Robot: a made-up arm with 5 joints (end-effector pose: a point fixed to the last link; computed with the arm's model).
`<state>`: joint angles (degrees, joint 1 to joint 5).
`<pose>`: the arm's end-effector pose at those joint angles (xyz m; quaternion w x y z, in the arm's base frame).
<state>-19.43 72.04 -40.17 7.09 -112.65</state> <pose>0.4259 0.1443 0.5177 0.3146 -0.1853 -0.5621 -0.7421</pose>
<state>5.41 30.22 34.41 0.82 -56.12</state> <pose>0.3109 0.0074 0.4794 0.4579 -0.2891 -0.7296 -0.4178</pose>
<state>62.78 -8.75 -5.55 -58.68 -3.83</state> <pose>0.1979 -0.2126 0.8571 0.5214 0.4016 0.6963 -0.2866</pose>
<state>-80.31 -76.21 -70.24 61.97 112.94</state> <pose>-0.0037 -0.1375 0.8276 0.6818 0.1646 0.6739 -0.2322</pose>
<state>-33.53 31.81 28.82 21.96 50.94</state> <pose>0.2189 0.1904 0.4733 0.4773 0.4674 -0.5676 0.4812</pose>
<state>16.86 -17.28 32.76 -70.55 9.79</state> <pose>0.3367 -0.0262 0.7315 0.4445 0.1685 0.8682 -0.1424</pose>
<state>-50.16 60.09 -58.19 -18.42 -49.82</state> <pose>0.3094 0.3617 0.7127 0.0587 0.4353 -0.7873 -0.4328</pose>
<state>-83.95 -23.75 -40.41 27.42 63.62</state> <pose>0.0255 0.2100 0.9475 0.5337 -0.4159 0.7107 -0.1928</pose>
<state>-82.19 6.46 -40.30 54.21 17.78</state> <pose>0.0491 0.3432 0.8482 0.0317 0.6598 -0.7149 0.2295</pose>
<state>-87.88 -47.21 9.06 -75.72 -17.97</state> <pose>0.0233 0.1682 0.9056 0.5369 -0.4682 0.2972 0.6357</pose>
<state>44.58 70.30 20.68 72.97 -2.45</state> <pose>0.1525 -0.0397 0.4174 0.9149 -0.0725 -0.1211 -0.3783</pose>
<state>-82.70 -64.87 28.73 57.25 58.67</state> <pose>0.0304 0.2247 0.7904 0.1983 -0.6336 0.5841 -0.4671</pose>
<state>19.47 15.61 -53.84 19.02 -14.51</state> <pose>0.3473 -0.0533 0.9039 0.1842 0.1446 0.9676 0.0947</pose>
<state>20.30 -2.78 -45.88 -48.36 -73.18</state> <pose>0.2191 -0.0417 0.9636 0.6616 -0.3458 0.6023 0.2827</pose>
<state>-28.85 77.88 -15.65 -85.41 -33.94</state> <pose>0.3200 0.2001 0.4884 0.1149 -0.2902 0.8928 0.3248</pose>
